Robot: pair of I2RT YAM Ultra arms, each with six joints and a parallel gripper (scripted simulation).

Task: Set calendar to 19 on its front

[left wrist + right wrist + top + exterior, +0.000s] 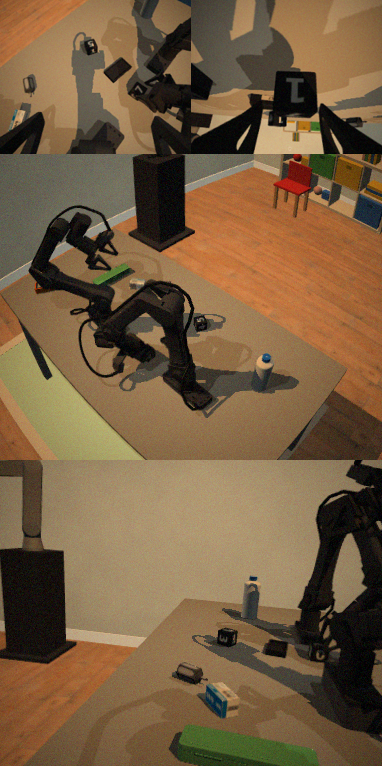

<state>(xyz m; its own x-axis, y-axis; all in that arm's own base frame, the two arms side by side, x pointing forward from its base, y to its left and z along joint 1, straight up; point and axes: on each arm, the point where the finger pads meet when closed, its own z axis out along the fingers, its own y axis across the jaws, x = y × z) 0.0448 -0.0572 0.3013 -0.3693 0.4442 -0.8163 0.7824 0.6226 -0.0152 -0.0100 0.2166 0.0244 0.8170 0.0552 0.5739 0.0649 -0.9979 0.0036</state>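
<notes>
My right gripper is now 2 cm above the black cube and 1 cm short of it. Also, from my right hand: blue-and-white box: 35 cm to the left, 26 cm ahead, 2 cm below; green box: 50 cm to the left, 21 cm ahead, 3 cm below; dark grey object: 33 cm ahead, 25 cm to the left, 3 cm below.
</notes>
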